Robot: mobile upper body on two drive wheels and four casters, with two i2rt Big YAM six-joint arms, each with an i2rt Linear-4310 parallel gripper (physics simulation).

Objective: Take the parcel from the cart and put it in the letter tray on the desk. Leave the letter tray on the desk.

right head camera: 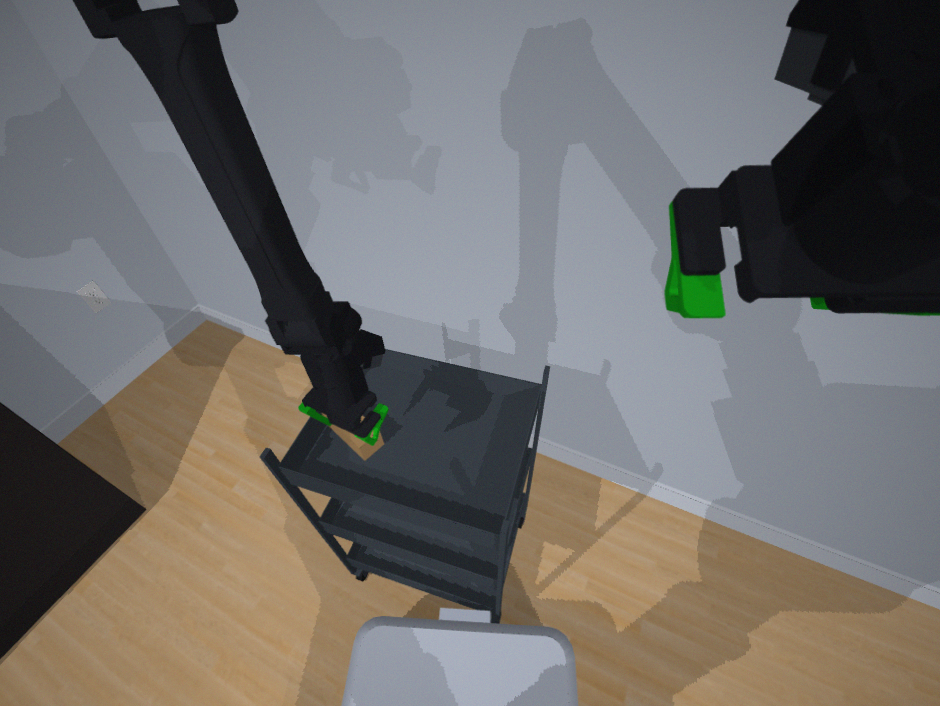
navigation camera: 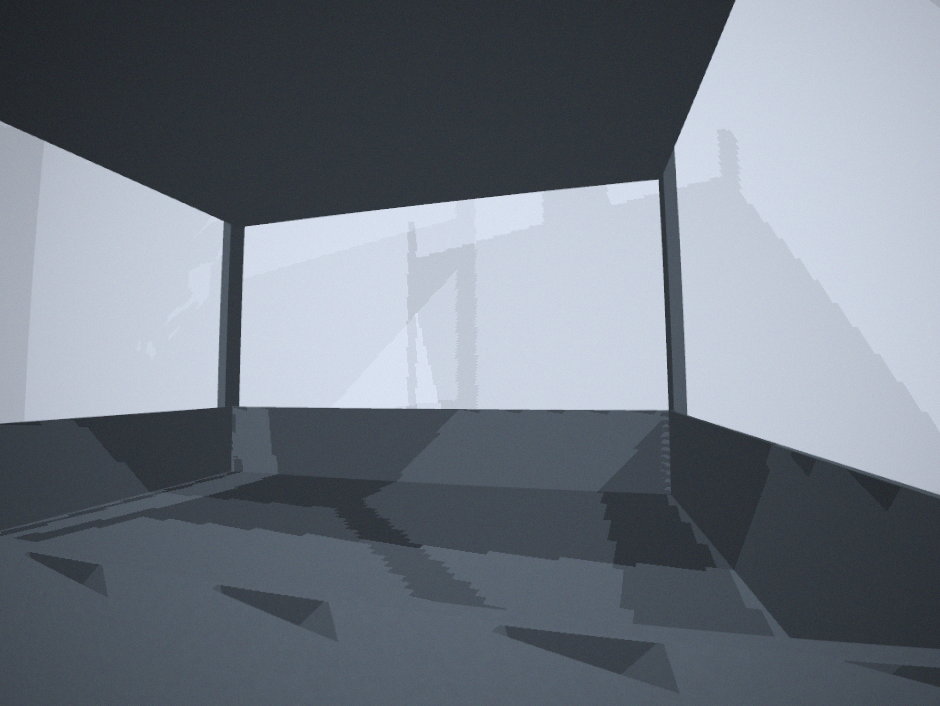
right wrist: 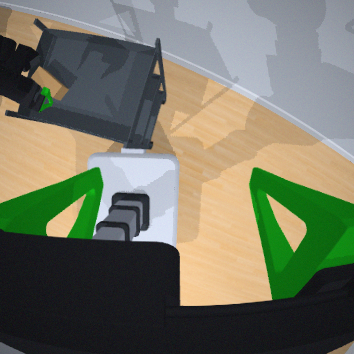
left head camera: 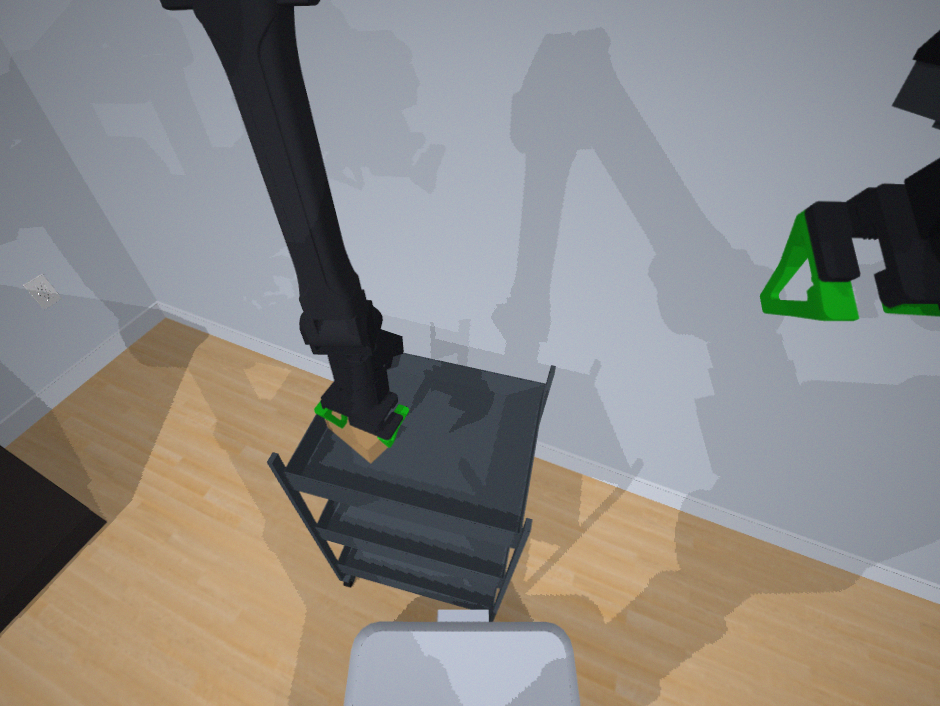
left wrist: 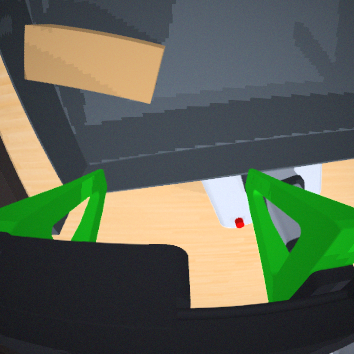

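The parcel, a plain brown box, lies on the top shelf of the dark grey cart, near its left side. My left gripper is open and above the parcel in the head views, partly hiding it. In the left wrist view the parcel lies beyond the fingertips at the upper left, not between them. My right gripper is open and empty, high at the right. The letter tray does not show.
A dark flat surface is at the left edge; whether it is the desk is unclear. My pale base is close to the cart's near side. A wall stands behind the cart. The cart's posts rise around its shelves.
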